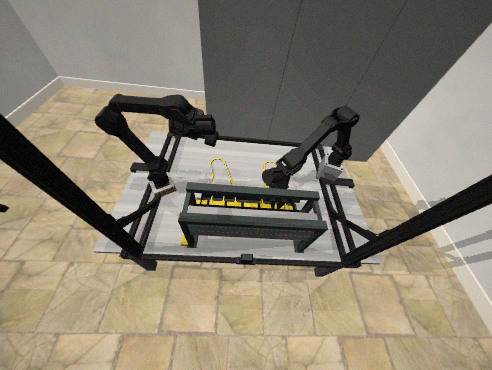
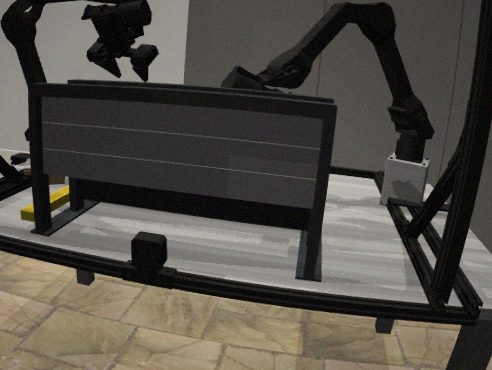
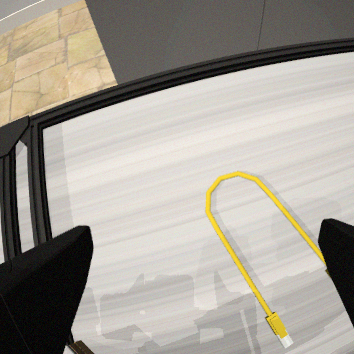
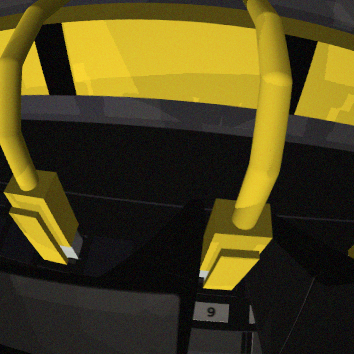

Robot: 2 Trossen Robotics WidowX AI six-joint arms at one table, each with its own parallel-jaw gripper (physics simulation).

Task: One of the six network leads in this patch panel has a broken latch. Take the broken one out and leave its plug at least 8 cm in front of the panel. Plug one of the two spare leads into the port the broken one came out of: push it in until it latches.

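Places are measured from the left arm's base along level axes (x ahead, y left, z up), in centimetres.
Pixels of known places: left gripper, fingertip midpoint: (image 1: 200, 136) (image 2: 132, 79) (image 3: 209, 236); right gripper, fingertip midpoint: (image 4: 219, 212); left arm's base at its link origin: (image 1: 161, 182); right arm's base at its link origin: (image 1: 334, 161) (image 2: 409, 159).
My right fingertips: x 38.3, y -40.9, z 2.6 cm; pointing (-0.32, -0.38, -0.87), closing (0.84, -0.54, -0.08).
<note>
Ahead of a thing's pixels: the offset from my right fingertips to its top centre. "spot": to the spot under its first point.
The dark patch panel @(dy +3.3, dx -11.6, dz +19.3 cm) (image 1: 252, 191) (image 2: 189, 147) (image 4: 133, 165) stands across the table's middle, with a row of yellow plugs @(spot: dy +11.4, dx -14.3, dz +2.5 cm) (image 1: 233, 202) in its far side. My right gripper (image 1: 278, 186) (image 4: 219, 212) reaches down behind the panel's top bar. It is shut on the yellow plug @(spot: dy +2.0, dx +1.4, dz +2.3 cm) (image 4: 233, 242) of one lead, just above a port label that reads "9". A neighbouring plug @(spot: dy +4.2, dx -3.3, dz +2.1 cm) (image 4: 42, 218) sits in its port to the left. My left gripper (image 1: 210, 139) (image 2: 130, 73) (image 3: 209, 236) is open and empty, high over the table's far left. A spare lead (image 1: 211, 172) (image 3: 239, 173) lies looped below it, with its plug @(dy +28.9, dx -15.9, dz -5.7 cm) (image 3: 278, 324) free.
A second yellow lead @(spot: dy +30.8, dx +20.8, dz -6.3 cm) (image 1: 268, 162) loops on the table behind the right arm. A black frame rail (image 1: 244, 258) (image 2: 281, 294) rings the table and carries a small block (image 2: 148, 249) at the front. A tall grey cabinet (image 1: 299, 66) stands behind. The right arm's grey base (image 2: 404, 181) stands at the table's right edge.
</note>
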